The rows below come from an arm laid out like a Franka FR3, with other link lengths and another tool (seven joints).
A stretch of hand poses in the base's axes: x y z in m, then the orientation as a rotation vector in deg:
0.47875 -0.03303 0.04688 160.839 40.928 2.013
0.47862 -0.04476 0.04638 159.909 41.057 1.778
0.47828 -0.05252 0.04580 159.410 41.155 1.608
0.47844 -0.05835 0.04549 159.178 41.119 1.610
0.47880 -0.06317 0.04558 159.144 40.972 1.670
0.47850 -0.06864 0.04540 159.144 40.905 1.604
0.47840 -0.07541 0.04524 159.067 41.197 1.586
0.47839 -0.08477 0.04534 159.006 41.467 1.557
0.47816 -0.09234 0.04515 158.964 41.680 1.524
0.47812 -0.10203 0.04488 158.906 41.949 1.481
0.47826 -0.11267 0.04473 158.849 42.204 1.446
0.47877 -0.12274 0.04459 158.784 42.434 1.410
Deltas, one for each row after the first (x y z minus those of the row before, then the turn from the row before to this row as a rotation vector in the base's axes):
-0.00013 -0.01173 -0.00050 -0.893 -0.038 0.213
-0.00034 -0.00776 -0.00058 -0.480 0.013 0.130
0.00016 -0.00583 -0.00031 -0.226 -0.059 0.014
0.00036 -0.00482 0.00009 -0.053 -0.069 -0.087
-0.00030 -0.00547 -0.00018 -0.026 0.034 -0.051
-0.00010 -0.00677 -0.00016 -0.014 0.039 0.205
-0.00001 -0.00936 0.00010 -0.005 0.046 0.187
-0.00023 -0.00757 -0.00019 0.000 0.045 0.145
-0.00004 -0.00969 -0.00027 -0.004 0.056 0.184
0.00014 -0.01064 -0.00015 -0.004 0.049 0.175
0.00051 -0.01007 -0.00014 -0.017 0.044 0.160

